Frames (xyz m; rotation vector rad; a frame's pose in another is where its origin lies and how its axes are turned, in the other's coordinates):
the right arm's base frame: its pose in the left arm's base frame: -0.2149 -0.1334 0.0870 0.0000 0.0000 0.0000
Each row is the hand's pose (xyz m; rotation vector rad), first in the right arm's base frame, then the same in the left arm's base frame.
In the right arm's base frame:
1: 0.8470 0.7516 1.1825 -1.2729 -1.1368 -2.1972
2: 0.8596 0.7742 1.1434 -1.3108 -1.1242 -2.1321
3: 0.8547 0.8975 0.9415 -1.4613 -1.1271 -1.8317
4: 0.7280 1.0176 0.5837 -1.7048 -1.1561 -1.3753
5: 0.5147 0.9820 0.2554 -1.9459 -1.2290 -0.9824
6: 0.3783 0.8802 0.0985 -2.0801 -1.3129 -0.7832
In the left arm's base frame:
1: 0.6321 0.6182 1.2695 -1.2729 -1.1368 -2.1972
2: 0.6447 0.6408 1.2304 -1.3108 -1.1242 -2.1321
3: 0.6398 0.7641 1.0285 -1.4613 -1.1271 -1.8317
4: 0.5131 0.8842 0.6707 -1.7048 -1.1561 -1.3753
5: 0.2998 0.8486 0.3424 -1.9459 -1.2290 -0.9824
6: 0.1634 0.7468 0.1855 -2.0801 -1.3129 -0.7832

